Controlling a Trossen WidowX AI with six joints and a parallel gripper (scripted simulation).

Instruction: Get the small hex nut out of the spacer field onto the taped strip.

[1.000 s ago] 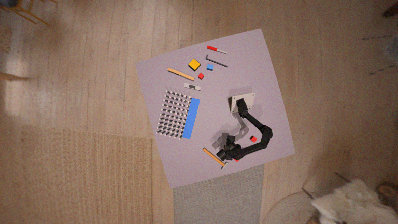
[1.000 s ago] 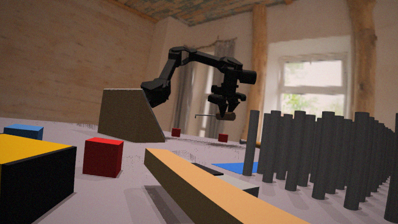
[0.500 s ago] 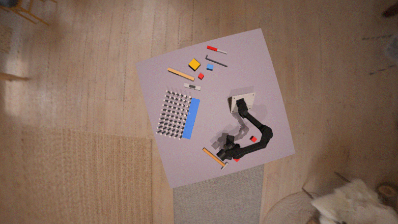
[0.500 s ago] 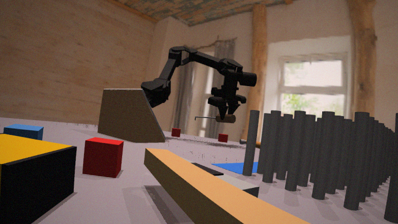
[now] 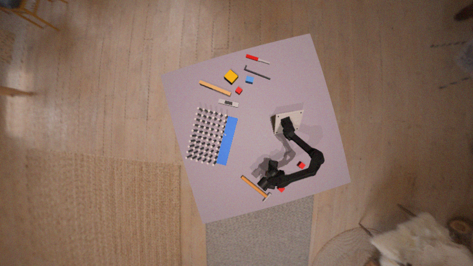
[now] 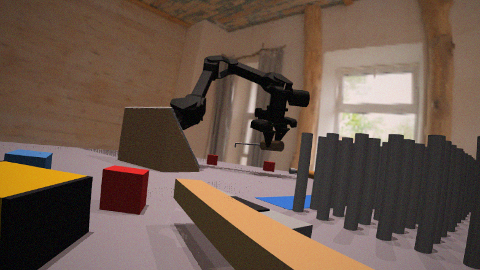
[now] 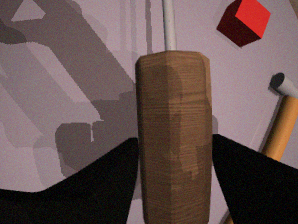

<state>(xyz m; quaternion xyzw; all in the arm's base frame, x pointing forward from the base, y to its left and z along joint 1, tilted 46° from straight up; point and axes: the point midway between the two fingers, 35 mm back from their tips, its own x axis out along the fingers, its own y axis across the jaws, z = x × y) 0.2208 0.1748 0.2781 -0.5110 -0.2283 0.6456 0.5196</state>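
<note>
Right now the wooden-handled file is 90 mm behind my gripper tip and 50 mm to the left of it. Round my gripper tip: blue taped strip: 340 mm to the right, 230 mm ahead, 100 mm below; hex nut: 390 mm to the right, 230 mm ahead, 100 mm below; grey bar: 620 mm to the right, 120 mm ahead, 90 mm below.
</note>
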